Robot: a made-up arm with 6 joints.
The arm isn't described. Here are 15 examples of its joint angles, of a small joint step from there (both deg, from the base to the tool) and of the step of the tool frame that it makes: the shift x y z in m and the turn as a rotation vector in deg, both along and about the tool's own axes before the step.
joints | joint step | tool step
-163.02 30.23 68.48 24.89 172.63 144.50 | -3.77 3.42 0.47 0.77 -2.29 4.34 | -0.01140 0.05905 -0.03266 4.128 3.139 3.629
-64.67 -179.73 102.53 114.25 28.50 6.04 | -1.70 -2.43 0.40 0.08 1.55 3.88 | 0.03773 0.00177 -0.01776 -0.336 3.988 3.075
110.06 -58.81 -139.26 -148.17 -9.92 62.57 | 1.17 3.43 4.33 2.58 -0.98 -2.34 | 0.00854 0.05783 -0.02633 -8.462 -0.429 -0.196
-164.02 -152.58 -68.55 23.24 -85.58 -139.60 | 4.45 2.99 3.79 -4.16 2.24 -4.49 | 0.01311 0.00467 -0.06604 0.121 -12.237 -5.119
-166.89 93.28 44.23 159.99 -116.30 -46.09 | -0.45 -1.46 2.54 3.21 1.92 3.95 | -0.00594 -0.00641 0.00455 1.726 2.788 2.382
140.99 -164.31 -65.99 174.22 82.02 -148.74 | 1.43 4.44 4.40 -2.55 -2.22 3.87 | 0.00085 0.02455 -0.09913 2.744 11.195 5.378
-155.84 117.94 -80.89 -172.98 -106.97 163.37 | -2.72 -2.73 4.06 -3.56 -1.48 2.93 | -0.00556 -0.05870 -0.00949 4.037 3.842 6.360
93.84 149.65 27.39 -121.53 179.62 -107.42 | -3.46 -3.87 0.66 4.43 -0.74 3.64 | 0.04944 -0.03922 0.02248 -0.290 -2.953 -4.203
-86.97 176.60 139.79 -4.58 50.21 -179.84 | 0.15 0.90 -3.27 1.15 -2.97 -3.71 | 0.03597 0.00097 -0.01719 0.608 5.347 -2.675
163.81 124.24 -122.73 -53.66 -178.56 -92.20 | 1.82 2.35 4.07 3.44 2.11 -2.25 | -0.02529 0.00730 0.02357 -6.252 5.021 -7.270
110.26 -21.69 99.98 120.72 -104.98 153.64 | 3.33 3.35 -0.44 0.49 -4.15 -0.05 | -0.03268 0.00802 -0.01270 -1.089 2.624 -4.365
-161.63 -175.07 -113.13 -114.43 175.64 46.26 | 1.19 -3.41 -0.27 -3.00 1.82 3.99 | -0.00257 -0.00905 -0.03507 -0.614 4.328 6.803
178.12 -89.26 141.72 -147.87 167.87 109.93 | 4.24 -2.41 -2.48 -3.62 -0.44 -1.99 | 0.02769 0.00879 0.02396 3.632 3.997 0.010
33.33 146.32 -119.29 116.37 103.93 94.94 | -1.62 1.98 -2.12 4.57 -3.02 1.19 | 0.02444 -0.01361 -0.00427 -3.295 3.284 0.053
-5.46 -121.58 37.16 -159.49 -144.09 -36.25 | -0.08 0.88 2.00 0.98 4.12 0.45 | 0.02136 0.02320 0.01302 0.268 1.929 0.275
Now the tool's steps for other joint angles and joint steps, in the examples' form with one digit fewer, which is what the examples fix.
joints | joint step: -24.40 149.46 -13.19 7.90 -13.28 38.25 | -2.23 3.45 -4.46 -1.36 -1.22 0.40
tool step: -0.0067 -0.0353 -0.0156 -0.38 -2.78 0.29
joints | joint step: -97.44 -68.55 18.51 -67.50 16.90 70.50 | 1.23 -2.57 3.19 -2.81 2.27 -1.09
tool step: -0.0213 -0.0305 -0.0065 3.30 0.78 -3.08
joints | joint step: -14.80 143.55 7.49 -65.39 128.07 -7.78 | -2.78 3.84 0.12 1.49 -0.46 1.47
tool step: -0.0384 0.0554 0.0413 -1.55 2.20 -3.36
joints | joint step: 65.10 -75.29 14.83 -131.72 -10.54 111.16 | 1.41 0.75 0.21 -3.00 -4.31 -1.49
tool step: 0.0325 -0.0105 0.0004 -3.12 3.30 -3.39
